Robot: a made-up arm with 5 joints.
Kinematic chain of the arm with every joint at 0, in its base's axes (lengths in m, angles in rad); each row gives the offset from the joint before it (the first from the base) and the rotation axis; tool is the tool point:
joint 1: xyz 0 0 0.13 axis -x
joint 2: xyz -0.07 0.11 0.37 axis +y
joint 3: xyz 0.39 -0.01 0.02 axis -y
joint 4: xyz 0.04 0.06 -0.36 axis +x
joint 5: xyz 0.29 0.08 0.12 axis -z
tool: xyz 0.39 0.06 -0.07
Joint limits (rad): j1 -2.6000..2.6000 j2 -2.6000..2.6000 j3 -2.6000..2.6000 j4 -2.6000..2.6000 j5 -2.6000..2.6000
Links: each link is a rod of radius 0.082 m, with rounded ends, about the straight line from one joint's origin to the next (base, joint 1, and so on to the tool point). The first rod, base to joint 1, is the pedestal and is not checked.
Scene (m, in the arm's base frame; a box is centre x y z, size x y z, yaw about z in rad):
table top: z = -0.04
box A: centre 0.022 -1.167 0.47 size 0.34 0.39 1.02 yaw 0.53
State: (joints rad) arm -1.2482 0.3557 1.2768 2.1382 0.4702
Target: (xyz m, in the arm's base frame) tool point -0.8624 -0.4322 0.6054
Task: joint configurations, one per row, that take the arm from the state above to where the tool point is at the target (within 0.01 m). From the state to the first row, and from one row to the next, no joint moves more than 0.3 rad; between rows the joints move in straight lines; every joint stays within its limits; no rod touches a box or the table.
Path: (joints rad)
1: -1.0003 0.1274 1.3409 2.2921 0.3915
2: -0.7523 -0.1008 1.4049 2.4461 0.3128
3: -0.5044 -0.3291 1.4690 2.6000 0.2341
4: -0.6070 -0.6204 1.6747 2.4860 0.2591
5: -0.7097 -0.9118 1.8803 2.3719 0.2841
6: -0.8123 -1.2032 2.0860 2.2579 0.3091
7: -0.9150 -1.4945 2.2916 2.1439 0.3340

